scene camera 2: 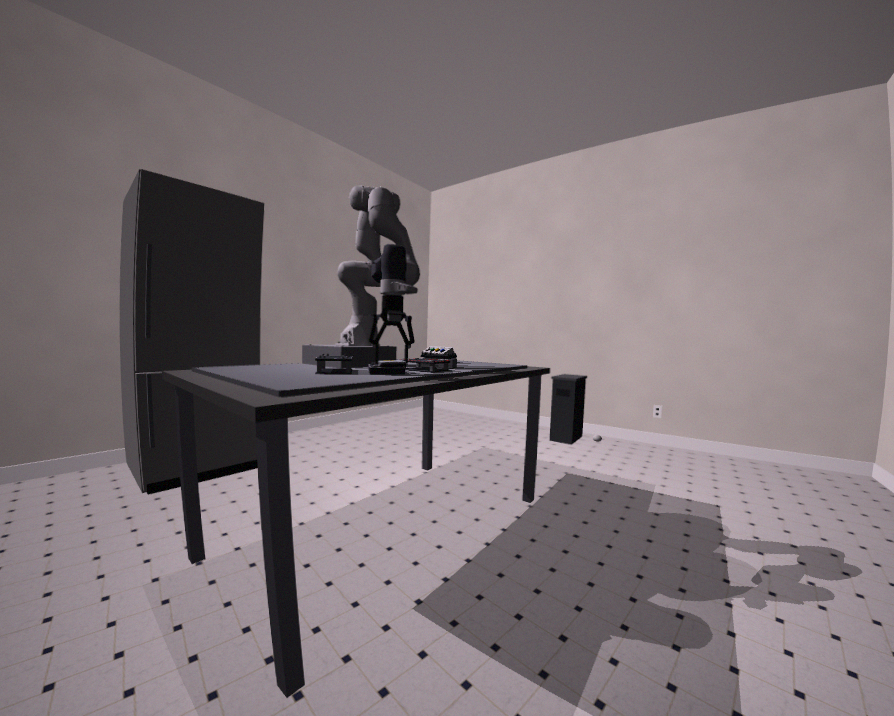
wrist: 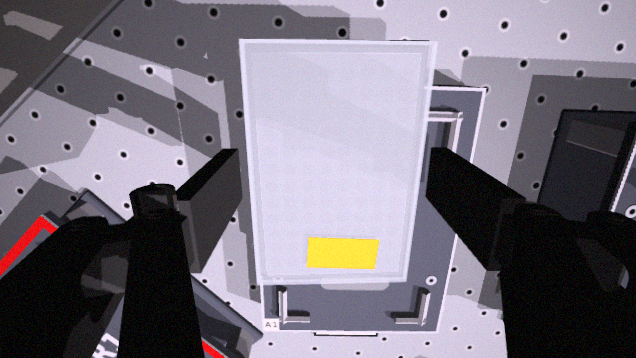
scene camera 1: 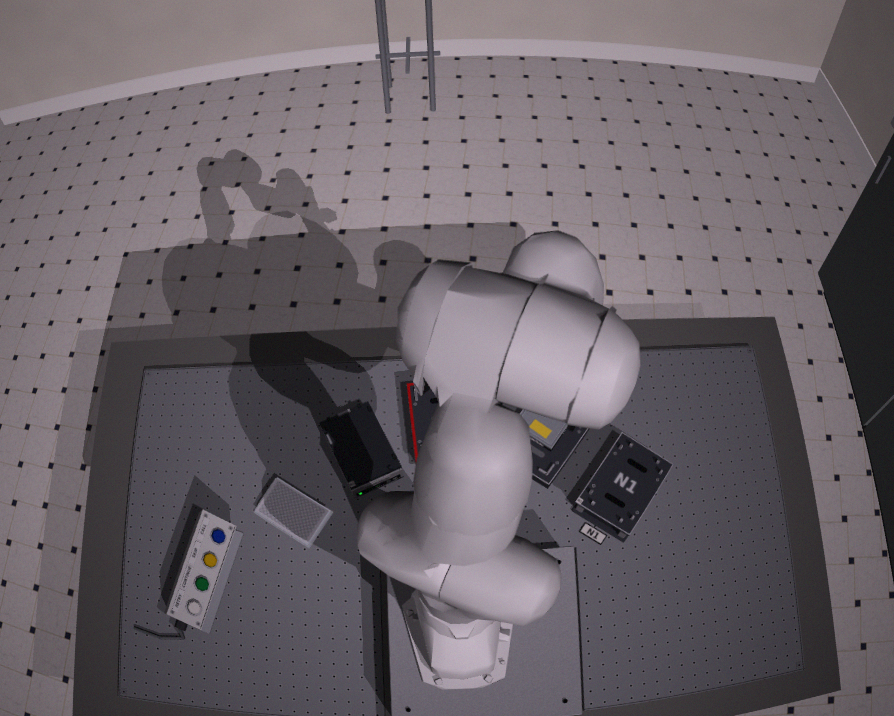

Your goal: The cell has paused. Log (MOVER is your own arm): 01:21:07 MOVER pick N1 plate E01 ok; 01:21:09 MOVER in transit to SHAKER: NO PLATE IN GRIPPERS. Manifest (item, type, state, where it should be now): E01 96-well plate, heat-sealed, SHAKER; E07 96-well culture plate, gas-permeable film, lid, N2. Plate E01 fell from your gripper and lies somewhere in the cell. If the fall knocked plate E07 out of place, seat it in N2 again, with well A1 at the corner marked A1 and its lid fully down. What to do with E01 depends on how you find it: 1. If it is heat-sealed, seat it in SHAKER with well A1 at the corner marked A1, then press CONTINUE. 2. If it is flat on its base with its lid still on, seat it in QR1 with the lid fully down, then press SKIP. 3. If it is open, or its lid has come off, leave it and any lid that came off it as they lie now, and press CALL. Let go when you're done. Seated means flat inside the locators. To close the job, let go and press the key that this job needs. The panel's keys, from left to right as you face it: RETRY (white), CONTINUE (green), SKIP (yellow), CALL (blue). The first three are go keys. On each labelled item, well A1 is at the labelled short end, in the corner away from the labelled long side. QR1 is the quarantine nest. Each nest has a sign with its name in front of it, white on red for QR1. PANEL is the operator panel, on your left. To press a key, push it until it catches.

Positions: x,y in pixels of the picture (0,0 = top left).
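Plate E01: out of frame in the wrist view, visible in scene camera 1 (297,515).
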